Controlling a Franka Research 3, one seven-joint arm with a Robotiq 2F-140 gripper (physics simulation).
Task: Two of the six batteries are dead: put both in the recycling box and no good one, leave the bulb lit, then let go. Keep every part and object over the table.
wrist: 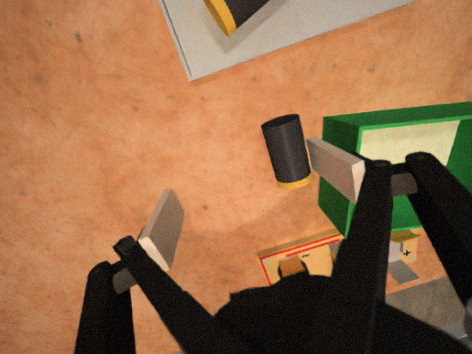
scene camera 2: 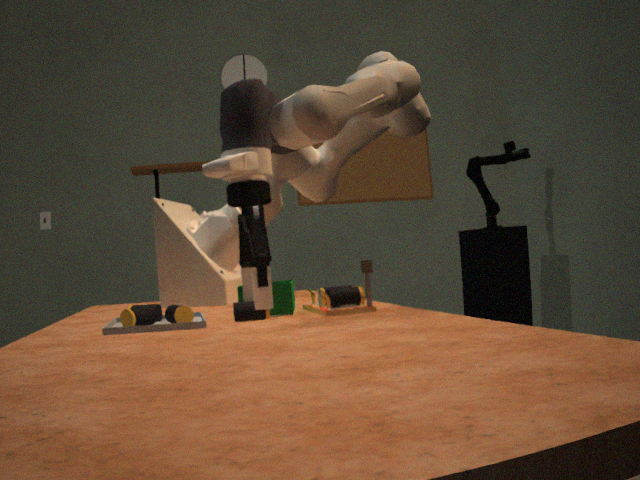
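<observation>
My gripper [scene camera 2: 257,298] [wrist: 242,177] is open and low over the table. A loose black battery with a yellow end [scene camera 2: 249,311] [wrist: 288,152] lies on the table, beside the right finger in the wrist view and not clasped. The green recycling box [scene camera 2: 283,297] [wrist: 400,117] stands beyond that finger; its pale floor is partly hidden. Two batteries [scene camera 2: 144,315] [scene camera 2: 179,314] lie on the grey tray [scene camera 2: 197,324] [wrist: 280,47]. Dark batteries [scene camera 2: 342,296] sit in the circuit board [scene camera 2: 341,311] [wrist: 320,257]. A brown block [scene camera 2: 366,266] tops its post; I cannot tell whether the bulb is lit.
The wooden table [scene camera 2: 330,392] [wrist: 90,150] carries these things. The tray is left of the gripper in the scene view, the board right. The robot's pale base [scene camera 2: 180,263] stands behind. A black pedestal [scene camera 2: 496,273] with a small dark arm stands beyond the table.
</observation>
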